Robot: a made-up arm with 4 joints.
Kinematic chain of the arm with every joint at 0, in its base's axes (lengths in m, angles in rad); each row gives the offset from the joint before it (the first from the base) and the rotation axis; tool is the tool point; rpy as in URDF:
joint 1: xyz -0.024 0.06 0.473 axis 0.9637 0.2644 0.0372
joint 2: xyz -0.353 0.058 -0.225 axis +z
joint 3: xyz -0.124 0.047 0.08 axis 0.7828 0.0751 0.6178
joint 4: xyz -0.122 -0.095 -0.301 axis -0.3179 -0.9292 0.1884
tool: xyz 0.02 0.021 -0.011 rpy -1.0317 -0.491 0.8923
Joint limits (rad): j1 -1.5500..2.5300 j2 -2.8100..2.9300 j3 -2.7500..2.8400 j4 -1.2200..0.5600
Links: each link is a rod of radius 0.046 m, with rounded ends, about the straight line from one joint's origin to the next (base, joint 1, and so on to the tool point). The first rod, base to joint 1, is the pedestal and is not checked.
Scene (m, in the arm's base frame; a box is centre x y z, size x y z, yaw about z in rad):
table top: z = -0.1
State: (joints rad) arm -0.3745 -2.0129 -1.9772 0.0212
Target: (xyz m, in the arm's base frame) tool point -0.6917 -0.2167 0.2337
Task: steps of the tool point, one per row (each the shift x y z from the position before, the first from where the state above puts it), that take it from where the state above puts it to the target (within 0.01 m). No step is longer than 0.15 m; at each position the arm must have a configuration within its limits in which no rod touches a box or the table.
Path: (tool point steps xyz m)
1: -0.1131 -0.0154 -0.0303
2: -0.1085 -0.0463 -0.0179
3: -0.0957 -0.0729 -0.0027
4: -0.0757 -0.0935 0.0140
5: -0.0502 -0.1063 0.0304
6: -0.0213 -0.1106 0.0450
7: 0.0088 -0.1066 0.0562
8: 0.0377 -0.0947 0.0626

